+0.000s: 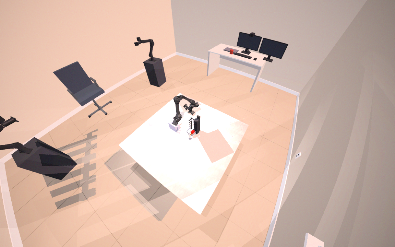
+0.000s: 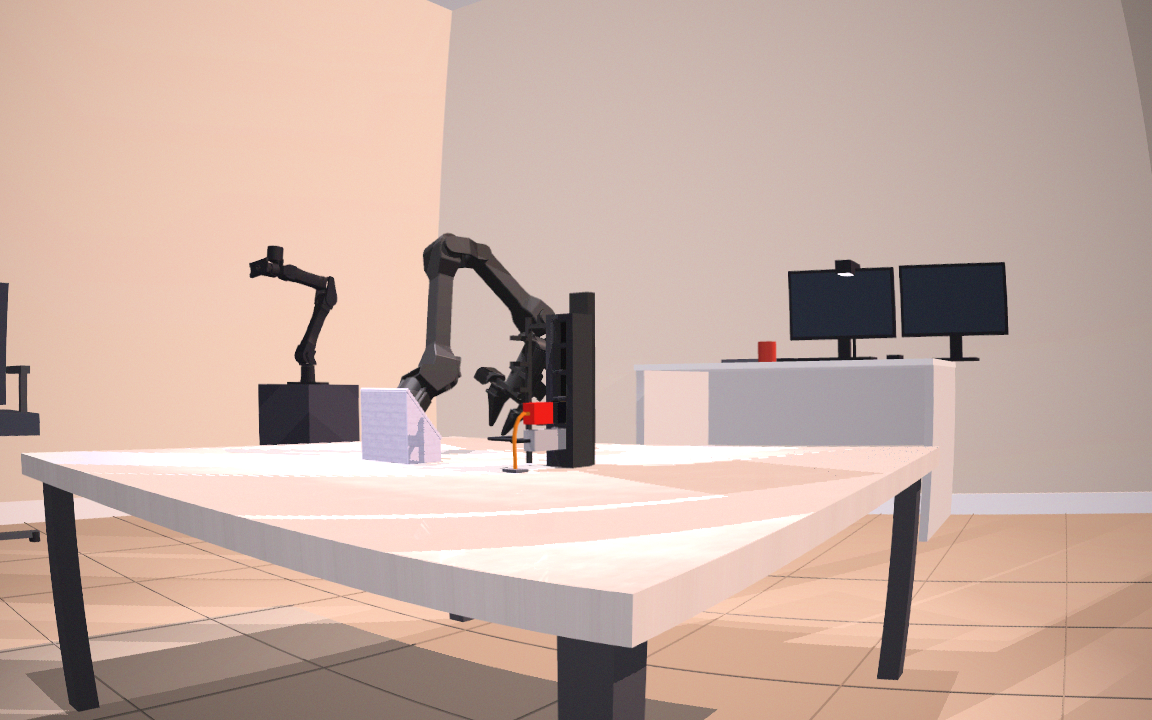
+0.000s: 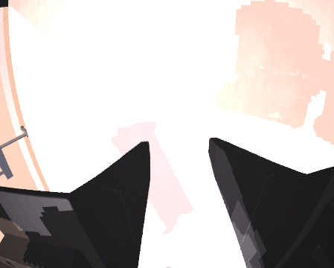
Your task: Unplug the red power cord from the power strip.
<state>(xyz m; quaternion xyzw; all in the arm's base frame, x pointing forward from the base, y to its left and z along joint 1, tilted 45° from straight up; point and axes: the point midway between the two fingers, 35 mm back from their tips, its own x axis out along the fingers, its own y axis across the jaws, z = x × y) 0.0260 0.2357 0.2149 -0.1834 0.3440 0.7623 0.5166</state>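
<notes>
My gripper tip is now 30 cm to the left of the red plug, 27 cm short of it and 6 cm below it.
</notes>
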